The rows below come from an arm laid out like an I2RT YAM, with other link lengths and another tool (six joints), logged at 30 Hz.
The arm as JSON. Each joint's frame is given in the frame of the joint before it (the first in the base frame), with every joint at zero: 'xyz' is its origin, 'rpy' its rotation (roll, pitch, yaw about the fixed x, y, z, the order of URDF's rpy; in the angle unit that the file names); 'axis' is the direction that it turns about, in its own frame. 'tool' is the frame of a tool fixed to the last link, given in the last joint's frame.
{
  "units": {
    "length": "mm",
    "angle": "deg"
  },
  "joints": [
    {
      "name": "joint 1",
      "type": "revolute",
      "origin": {
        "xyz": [
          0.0,
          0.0,
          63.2
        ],
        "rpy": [
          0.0,
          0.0,
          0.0
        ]
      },
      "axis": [
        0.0,
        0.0,
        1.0
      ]
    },
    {
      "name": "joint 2",
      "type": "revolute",
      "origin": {
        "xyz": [
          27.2,
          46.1,
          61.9
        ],
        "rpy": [
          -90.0,
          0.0,
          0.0
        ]
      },
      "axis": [
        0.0,
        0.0,
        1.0
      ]
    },
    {
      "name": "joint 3",
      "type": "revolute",
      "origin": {
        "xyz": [
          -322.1,
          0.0,
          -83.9
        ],
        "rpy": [
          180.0,
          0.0,
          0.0
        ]
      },
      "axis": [
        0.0,
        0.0,
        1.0
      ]
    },
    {
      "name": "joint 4",
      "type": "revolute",
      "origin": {
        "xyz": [
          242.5,
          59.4,
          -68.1
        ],
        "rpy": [
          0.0,
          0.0,
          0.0
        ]
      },
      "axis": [
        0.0,
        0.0,
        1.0
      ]
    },
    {
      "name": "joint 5",
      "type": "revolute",
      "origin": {
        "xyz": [
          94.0,
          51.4,
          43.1
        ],
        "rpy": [
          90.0,
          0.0,
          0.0
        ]
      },
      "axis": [
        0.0,
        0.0,
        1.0
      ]
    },
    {
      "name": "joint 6",
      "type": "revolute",
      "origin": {
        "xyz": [
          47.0,
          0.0,
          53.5
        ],
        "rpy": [
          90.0,
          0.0,
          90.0
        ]
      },
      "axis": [
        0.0,
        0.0,
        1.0
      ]
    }
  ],
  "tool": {
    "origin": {
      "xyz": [
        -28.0,
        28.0,
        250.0
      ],
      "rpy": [
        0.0,
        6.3,
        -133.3
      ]
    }
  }
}
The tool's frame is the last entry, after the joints.
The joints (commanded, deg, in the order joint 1, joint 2, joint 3, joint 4, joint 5, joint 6), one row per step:
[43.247, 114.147, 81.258, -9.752, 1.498, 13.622]
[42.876, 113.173, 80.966, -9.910, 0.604, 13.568]
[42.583, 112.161, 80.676, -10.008, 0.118, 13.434]
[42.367, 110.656, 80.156, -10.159, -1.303, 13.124]
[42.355, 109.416, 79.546, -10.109, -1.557, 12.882]
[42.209, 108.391, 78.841, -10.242, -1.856, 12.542]
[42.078, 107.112, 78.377, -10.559, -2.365, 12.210]
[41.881, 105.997, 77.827, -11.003, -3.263, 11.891]
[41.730, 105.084, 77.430, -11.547, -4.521, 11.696]
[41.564, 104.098, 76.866, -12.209, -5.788, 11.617]
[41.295, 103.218, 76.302, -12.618, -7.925, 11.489]
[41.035, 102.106, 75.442, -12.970, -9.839, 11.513]
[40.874, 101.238, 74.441, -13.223, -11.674, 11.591]
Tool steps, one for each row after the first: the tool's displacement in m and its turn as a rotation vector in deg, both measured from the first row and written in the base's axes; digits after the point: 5 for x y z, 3 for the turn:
[-0.00148, -0.00096, 0.00779, 0.768, 0.002, 0.326]
[-0.00188, -0.00260, 0.01611, 1.355, -0.304, 0.486]
[-0.00755, -0.00135, 0.02782, 2.439, -0.441, 1.544]
[-0.01034, -0.00243, 0.03620, 2.880, -0.960, 1.892]
[-0.01343, -0.00558, 0.04033, 2.961, -1.146, 2.197]
[-0.01704, -0.00748, 0.04852, 3.352, -1.474, 2.675]
[-0.02258, -0.00939, 0.05362, 3.694, -1.348, 3.367]
[-0.02972, -0.00949, 0.05768, 4.189, -0.892, 4.294]
[-0.03797, -0.01066, 0.06048, 4.620, -0.208, 5.130]
[-0.04816, -0.00919, 0.06408, 5.557, 0.702, 6.553]
[-0.05870, -0.00933, 0.06772, 6.464, 1.603, 7.715]
[-0.07008, -0.00933, 0.06812, 7.192, 2.735, 8.861]

